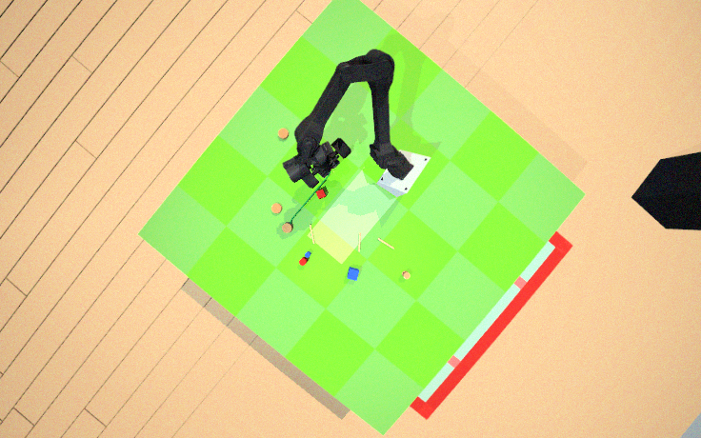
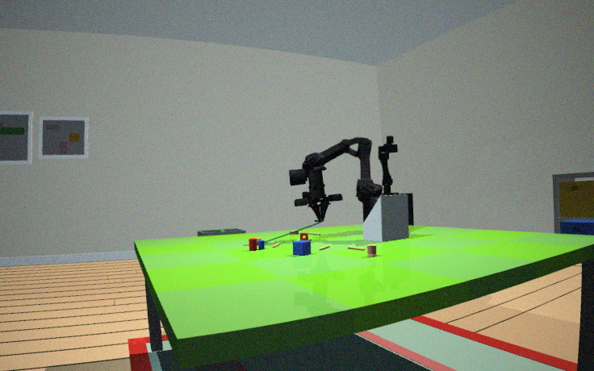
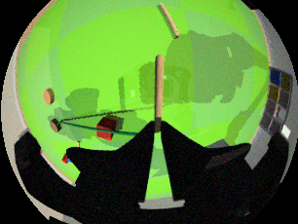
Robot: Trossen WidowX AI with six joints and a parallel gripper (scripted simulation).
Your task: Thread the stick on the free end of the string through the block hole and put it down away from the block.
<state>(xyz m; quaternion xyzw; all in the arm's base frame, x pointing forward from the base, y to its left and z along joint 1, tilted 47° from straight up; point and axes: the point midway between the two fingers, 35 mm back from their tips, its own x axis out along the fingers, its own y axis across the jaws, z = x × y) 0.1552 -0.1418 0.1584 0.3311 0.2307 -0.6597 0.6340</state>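
Right now the red block is 9 cm ahead of my gripper tip, 5 cm below it and 3 cm to the left of it. From my gripper tip the other things lie so: red cylinder: 34 cm ahead, 14 cm to the left, 5 cm below; thin wooden stick: 2 cm to the right; round wooden button: 28 cm ahead, 6 cm below, 1 cm to the left.
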